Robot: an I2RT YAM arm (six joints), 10 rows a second.
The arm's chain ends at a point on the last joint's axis. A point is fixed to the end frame.
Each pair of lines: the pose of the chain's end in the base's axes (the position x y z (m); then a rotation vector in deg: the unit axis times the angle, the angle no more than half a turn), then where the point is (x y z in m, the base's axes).
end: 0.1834 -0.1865 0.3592 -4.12 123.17 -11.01
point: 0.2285 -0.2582 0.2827
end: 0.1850 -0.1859 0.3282 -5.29 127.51 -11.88
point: 0.2243 -0.2587 0.2495
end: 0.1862 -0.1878 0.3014 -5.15 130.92 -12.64
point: 0.2199 -0.2615 0.2210
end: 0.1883 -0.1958 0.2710 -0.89 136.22 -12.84
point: 0.2104 -0.2691 0.1864
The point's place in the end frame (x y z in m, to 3 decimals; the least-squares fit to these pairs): 0.047 -0.057 0.087
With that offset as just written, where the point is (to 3 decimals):
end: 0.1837 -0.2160 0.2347 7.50 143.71 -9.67
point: 0.188 -0.283 0.142
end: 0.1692 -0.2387 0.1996 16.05 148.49 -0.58
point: 0.162 -0.291 0.098
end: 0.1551 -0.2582 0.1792 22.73 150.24 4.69
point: 0.142 -0.300 0.074
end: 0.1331 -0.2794 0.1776 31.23 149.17 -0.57
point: 0.113 -0.323 0.074
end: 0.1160 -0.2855 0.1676 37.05 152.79 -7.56
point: 0.082 -0.332 0.069
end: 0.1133 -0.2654 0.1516 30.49 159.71 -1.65
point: 0.076 -0.308 0.053
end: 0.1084 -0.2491 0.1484 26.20 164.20 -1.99
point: 0.067 -0.294 0.052
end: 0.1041 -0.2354 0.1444 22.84 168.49 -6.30
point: 0.058 -0.286 0.053
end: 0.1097 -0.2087 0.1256 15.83 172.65 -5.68
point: 0.063 -0.263 0.037
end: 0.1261 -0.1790 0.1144 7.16 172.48 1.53
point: 0.086 -0.231 0.021
